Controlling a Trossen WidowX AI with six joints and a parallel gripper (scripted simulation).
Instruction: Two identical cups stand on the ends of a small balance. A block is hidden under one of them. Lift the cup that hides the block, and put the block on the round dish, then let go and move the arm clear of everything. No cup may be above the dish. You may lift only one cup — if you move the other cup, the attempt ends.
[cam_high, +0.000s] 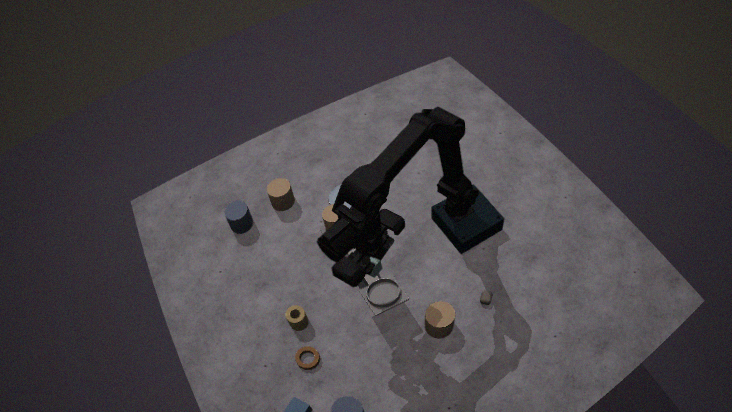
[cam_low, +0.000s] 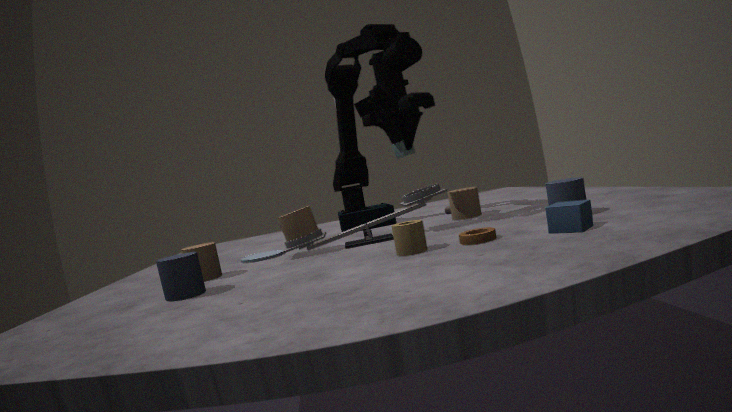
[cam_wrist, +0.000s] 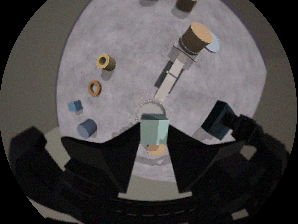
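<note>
Now: the round dish 34 cm to the right of my gripper tip, 17 cm below it and 11 cm behind it. The rest, counted from my gripper tip: pale teal block 1 cm above.
</note>
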